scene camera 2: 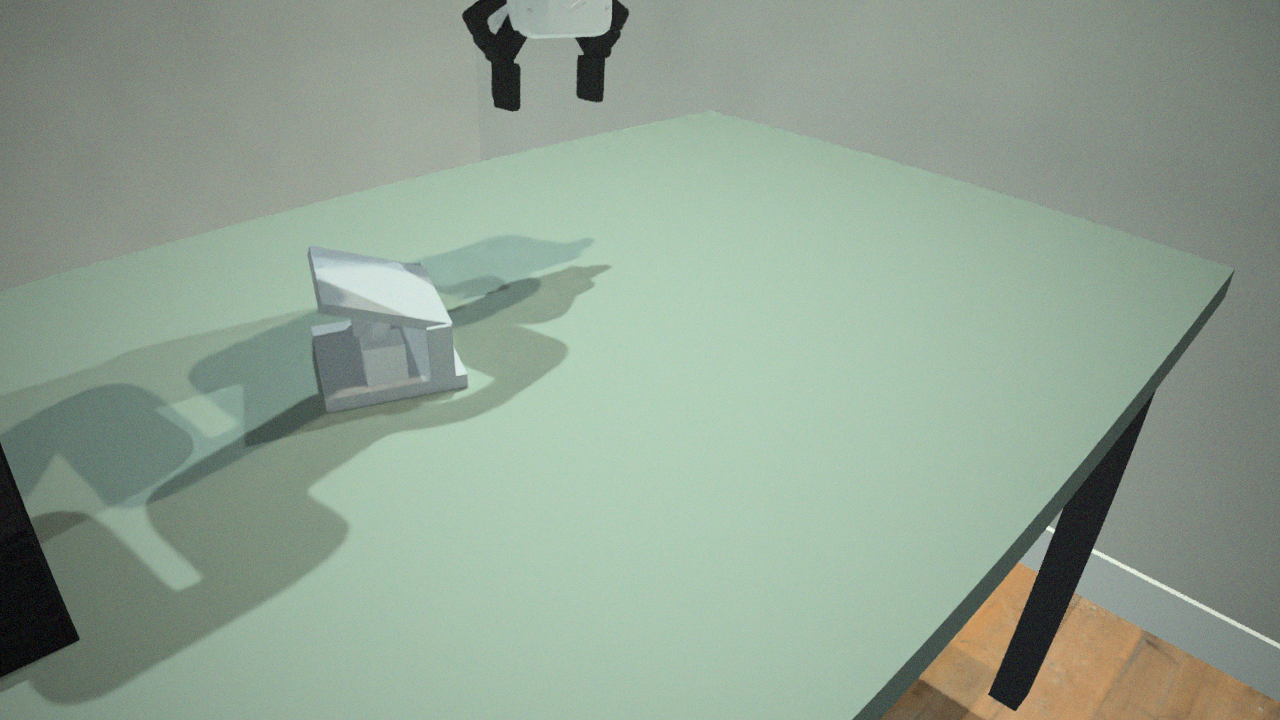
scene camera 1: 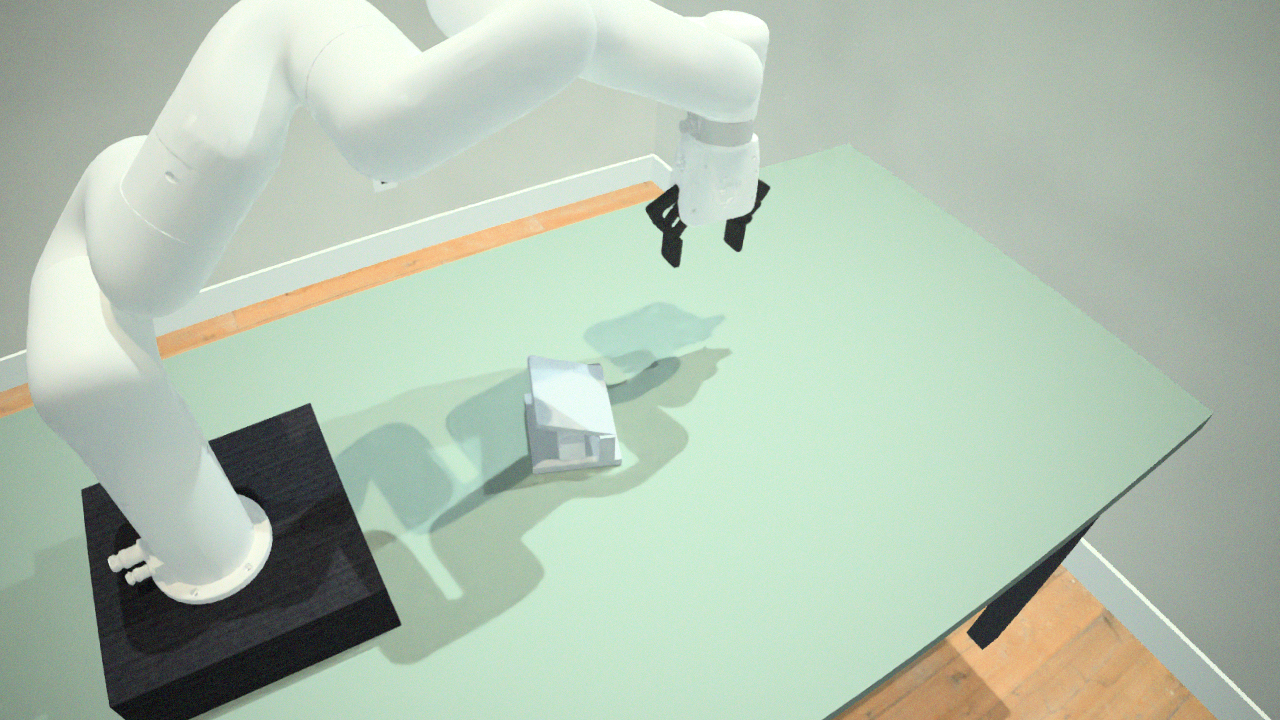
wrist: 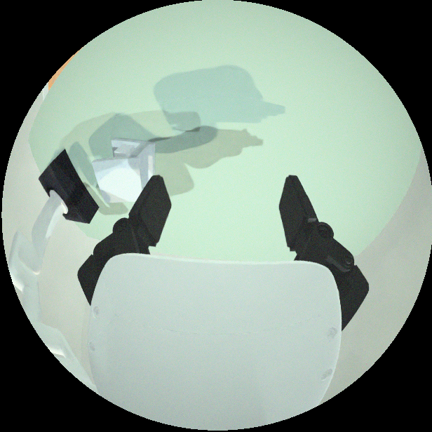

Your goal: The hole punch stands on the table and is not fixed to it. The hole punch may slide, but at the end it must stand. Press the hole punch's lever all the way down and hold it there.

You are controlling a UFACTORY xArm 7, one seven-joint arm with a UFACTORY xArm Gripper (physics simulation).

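Frame: origin at the arm's base, x left, y up, z ahead, level; centimetres.
Seen in the pictures: gripper, fingertip midpoint: (scene camera 2: 549, 104) (scene camera 1: 702, 254); arm's base at its link origin: (scene camera 1: 212, 548).
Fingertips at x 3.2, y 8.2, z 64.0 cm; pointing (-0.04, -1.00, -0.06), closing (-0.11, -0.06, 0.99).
Observation:
Offsets run from my fingertips to a thing's top centre. Level surfaces: height alone.
The grey-white hole punch {dx -3.9, dy -7.5, dz -21.7 cm} (scene camera 1: 547, 454) (scene camera 2: 384, 394) (wrist: 151, 160) stands upright on the green table {dy -16.0 cm} (scene camera 1: 895, 402) (scene camera 2: 716, 402) (wrist: 350, 125). Its lever {dx -3.9, dy -7.5, dz -21.7 cm} (scene camera 1: 572, 394) (scene camera 2: 380, 284) (wrist: 120, 181) is a wide flat plate, raised and tilted, with a gap between it and the base at the front. My gripper (scene camera 1: 704, 257) (scene camera 2: 547, 102) (wrist: 223, 188) is open, with nothing between its fingers. It points down, high above the table, and is apart from the hole punch, beyond it and to its right in the first scene view. In the wrist view the punch lies left of the fingers, near the left fingertip.
The arm's white base stands on a black block (scene camera 1: 304, 555) (scene camera 2: 26, 582) (wrist: 70, 187) at the left of the table. Arm shadows fall across the table around the punch. Grey walls stand behind the table's far edges.

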